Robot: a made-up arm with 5 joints. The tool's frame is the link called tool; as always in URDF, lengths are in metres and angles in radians. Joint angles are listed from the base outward. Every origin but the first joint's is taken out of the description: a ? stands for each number. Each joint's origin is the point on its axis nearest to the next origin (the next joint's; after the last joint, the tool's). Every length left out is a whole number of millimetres.
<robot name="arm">
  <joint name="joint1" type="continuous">
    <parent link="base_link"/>
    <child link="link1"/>
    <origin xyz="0 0 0.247" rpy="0 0 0"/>
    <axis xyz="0 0 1"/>
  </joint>
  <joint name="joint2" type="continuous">
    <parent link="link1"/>
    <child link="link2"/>
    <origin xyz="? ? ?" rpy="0 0 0"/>
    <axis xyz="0 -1 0"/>
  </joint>
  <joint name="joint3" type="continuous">
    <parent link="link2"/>
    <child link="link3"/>
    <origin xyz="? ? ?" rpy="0 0 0"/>
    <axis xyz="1 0 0"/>
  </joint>
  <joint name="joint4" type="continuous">
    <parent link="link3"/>
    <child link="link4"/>
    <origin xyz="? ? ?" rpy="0 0 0"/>
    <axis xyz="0 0 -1"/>
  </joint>
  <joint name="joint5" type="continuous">
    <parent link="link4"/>
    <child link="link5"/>
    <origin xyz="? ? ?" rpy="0 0 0"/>
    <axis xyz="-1 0 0"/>
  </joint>
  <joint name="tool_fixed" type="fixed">
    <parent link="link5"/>
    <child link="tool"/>
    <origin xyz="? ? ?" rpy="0 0 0"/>
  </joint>
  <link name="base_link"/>
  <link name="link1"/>
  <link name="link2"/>
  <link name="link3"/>
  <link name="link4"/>
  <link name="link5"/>
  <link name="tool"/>
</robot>
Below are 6 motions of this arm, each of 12 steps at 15 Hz.
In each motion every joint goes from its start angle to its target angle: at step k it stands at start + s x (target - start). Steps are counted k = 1, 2, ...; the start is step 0. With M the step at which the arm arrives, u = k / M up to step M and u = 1 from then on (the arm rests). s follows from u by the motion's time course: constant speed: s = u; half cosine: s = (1 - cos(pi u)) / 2; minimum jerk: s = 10 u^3 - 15 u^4 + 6 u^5.
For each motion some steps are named. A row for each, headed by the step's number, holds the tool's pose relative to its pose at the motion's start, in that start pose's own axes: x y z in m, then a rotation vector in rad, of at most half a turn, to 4 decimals.
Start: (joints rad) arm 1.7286 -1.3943 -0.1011 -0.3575 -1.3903
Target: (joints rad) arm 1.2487 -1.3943 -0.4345 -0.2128 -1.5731
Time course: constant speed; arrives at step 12
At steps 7, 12:
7: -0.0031 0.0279 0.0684 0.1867 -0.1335 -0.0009
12: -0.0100 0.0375 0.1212 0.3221 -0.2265 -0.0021

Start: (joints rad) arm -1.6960 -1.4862 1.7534 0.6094 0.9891
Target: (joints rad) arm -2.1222 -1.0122 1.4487 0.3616 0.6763
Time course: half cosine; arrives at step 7
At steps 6, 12:
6: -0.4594 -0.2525 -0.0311 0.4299 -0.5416 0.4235
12: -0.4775 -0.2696 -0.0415 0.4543 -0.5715 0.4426

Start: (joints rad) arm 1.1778 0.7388 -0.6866 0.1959 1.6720
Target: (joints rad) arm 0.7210 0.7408 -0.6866 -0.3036 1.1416
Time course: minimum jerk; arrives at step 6
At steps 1, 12:
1: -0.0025 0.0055 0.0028 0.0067 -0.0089 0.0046
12: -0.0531 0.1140 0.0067 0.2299 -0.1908 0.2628

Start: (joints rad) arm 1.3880 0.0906 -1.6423 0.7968 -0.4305
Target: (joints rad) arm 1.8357 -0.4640 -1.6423 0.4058 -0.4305
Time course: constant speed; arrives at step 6
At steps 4, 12:
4: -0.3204 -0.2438 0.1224 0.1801 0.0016 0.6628
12: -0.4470 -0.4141 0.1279 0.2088 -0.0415 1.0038

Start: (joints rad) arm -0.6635 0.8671 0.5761 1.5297 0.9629
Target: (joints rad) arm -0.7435 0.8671 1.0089 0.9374 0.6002
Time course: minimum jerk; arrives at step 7
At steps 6, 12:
6: -0.1290 -0.3081 -0.0463 0.4959 -0.1433 0.6225
12: -0.1283 -0.3172 -0.0493 0.5098 -0.1447 0.6375

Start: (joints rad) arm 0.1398 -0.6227 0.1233 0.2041 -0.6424
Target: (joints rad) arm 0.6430 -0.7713 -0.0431 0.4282 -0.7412
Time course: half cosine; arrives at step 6
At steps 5, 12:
5: -0.1586 -0.0436 -0.2591 -0.3841 0.1025 0.1116
12: -0.1726 -0.0529 -0.2757 -0.4122 0.1053 0.1237

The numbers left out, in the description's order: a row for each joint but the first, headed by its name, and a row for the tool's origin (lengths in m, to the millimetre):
joint2: 0.092 0.313 0
joint3: 0.066 0 -0.022
joint4: 0 -0.022 0.118
joint5: -0.075 0.372 0
tool: 0 0.059 0.356

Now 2 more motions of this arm.
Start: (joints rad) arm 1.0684 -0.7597 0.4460 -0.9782 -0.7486
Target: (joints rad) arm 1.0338 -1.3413 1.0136 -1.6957 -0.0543
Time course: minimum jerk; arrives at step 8
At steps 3, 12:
3: -0.0632 0.0035 0.0646 0.0059 0.0045 0.1361
12: -0.3303 -0.0348 0.1021 -0.1284 -0.3148 0.4338

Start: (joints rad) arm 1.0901 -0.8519 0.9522 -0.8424 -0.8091
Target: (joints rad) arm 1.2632 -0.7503 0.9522 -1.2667 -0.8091
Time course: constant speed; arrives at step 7
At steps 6, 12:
6: -0.0535 -0.0311 0.0015 -0.0278 0.4330 0.2611
12: -0.0601 -0.0373 0.0048 -0.0275 0.5061 0.3041

